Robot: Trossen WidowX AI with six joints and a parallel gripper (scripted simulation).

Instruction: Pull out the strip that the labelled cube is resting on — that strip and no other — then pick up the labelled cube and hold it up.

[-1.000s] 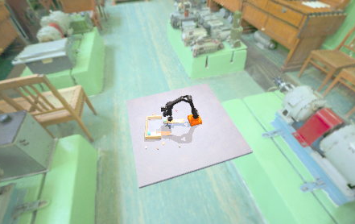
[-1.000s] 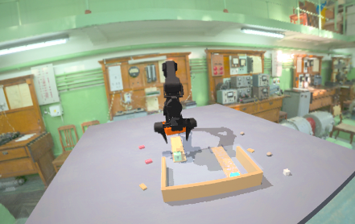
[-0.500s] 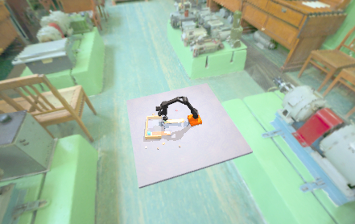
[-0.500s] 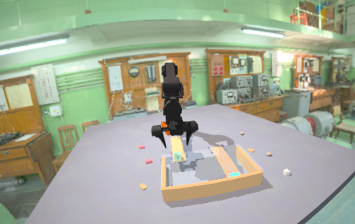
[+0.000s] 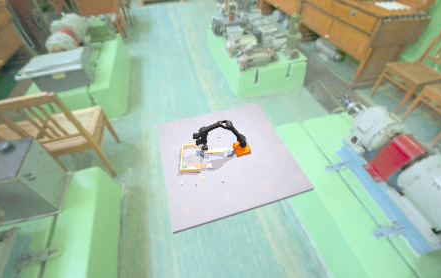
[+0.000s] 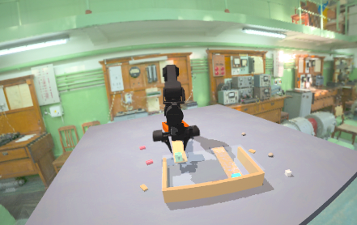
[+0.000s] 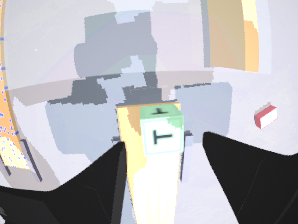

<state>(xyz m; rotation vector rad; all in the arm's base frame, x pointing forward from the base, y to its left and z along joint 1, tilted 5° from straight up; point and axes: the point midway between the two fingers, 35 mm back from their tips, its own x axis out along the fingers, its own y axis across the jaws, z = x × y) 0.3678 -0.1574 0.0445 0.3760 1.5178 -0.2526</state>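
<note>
Now: gripper tip 10 cm past the strip, 5 cm to the right of it and 4 cm above it.
</note>
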